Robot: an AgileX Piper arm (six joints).
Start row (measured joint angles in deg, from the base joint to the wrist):
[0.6, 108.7, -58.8, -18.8, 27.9, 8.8]
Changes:
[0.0, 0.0, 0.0, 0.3, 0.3, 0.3]
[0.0, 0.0, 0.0, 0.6, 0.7, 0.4]
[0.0, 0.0, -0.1, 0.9, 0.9, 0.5]
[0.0, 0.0, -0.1, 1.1, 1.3, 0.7]
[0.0, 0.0, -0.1, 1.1, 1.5, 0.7]
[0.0, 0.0, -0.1, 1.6, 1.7, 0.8]
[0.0, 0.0, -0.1, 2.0, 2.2, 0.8]
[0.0, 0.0, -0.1, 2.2, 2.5, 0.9]
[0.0, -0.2, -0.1, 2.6, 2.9, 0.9]
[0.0, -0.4, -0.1, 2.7, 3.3, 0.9]
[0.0, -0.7, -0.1, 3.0, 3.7, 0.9]
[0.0, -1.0, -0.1, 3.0, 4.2, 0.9]
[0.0, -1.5, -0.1, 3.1, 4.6, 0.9]
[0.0, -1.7, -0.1, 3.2, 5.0, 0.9]
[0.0, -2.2, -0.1, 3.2, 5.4, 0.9]
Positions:
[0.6, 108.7, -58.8, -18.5, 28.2, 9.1]
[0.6, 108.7, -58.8, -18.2, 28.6, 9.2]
[0.6, 108.7, -58.9, -17.9, 28.8, 9.3]
[0.6, 108.7, -58.9, -17.7, 29.2, 9.5]
[0.6, 108.7, -58.9, -17.7, 29.4, 9.5]
[0.6, 108.7, -58.9, -17.2, 29.6, 9.6]
[0.6, 108.7, -58.9, -16.8, 30.1, 9.6]
[0.6, 108.7, -58.9, -16.6, 30.4, 9.7]
[0.6, 108.5, -58.9, -16.2, 30.8, 9.7]
[0.6, 108.3, -58.9, -16.1, 31.2, 9.7]
[0.6, 108.0, -58.9, -15.8, 31.6, 9.7]
[0.6, 107.7, -58.9, -15.8, 32.1, 9.7]
[0.6, 107.2, -58.9, -15.7, 32.5, 9.7]
[0.6, 107.0, -58.9, -15.6, 32.9, 9.7]
[0.6, 106.5, -58.9, -15.6, 33.3, 9.7]

